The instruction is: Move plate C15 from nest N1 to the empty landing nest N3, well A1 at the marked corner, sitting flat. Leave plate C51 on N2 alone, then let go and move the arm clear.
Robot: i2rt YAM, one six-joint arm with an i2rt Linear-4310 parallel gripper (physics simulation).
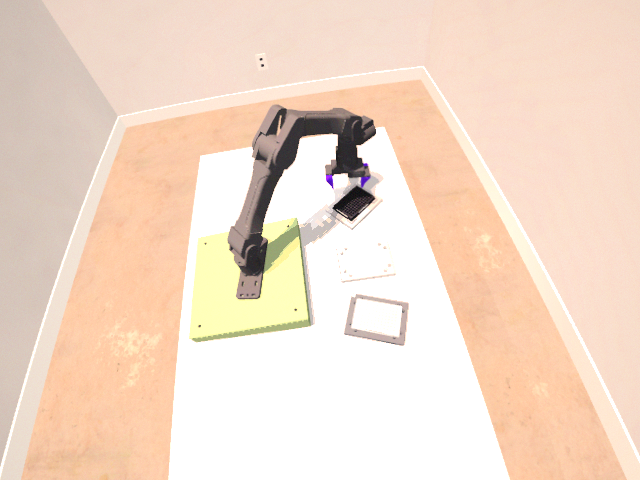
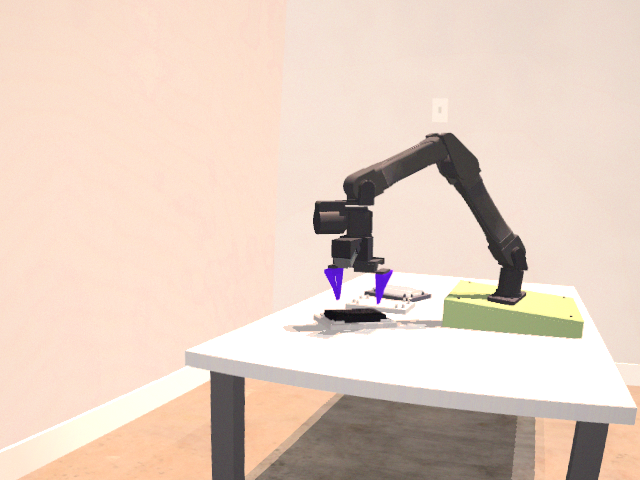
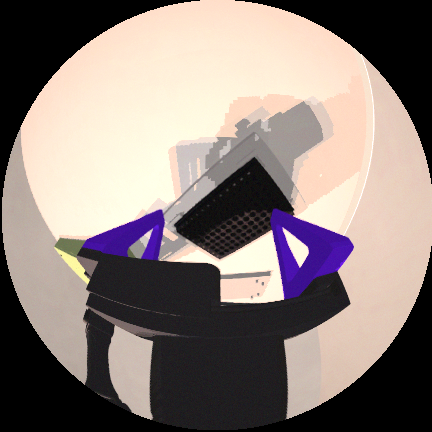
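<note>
A black well plate (image 1: pixel 354 203) (image 2: pixel 354 315) (image 3: pixel 235 200) sits on a pale nest (image 1: pixel 363 218) (image 2: pixel 336 324) (image 3: pixel 256 145). My gripper (image 1: pixel 347 186) (image 2: pixel 358 301) (image 3: pixel 217 214) is open and empty, its purple fingertips a little above this plate. The plate looks turned at an angle to the line between the fingers. An empty white nest with small posts (image 1: pixel 364 263) (image 2: pixel 379 307) (image 3: pixel 240 287) is in the middle of the row. A white plate (image 1: pixel 378 317) (image 2: pixel 400 292) sits on a dark grey nest (image 1: pixel 374 338). Plate codes, nest labels and the A1 mark cannot be read.
The arm stands on a thick yellow-green base block (image 1: pixel 250 320) (image 2: pixel 511 328) (image 3: pixel 72 260), beside the row of nests. All stand on a white table (image 1: pixel 320 413) (image 2: pixel 413 372). The arm's shadow falls across the table near the black plate.
</note>
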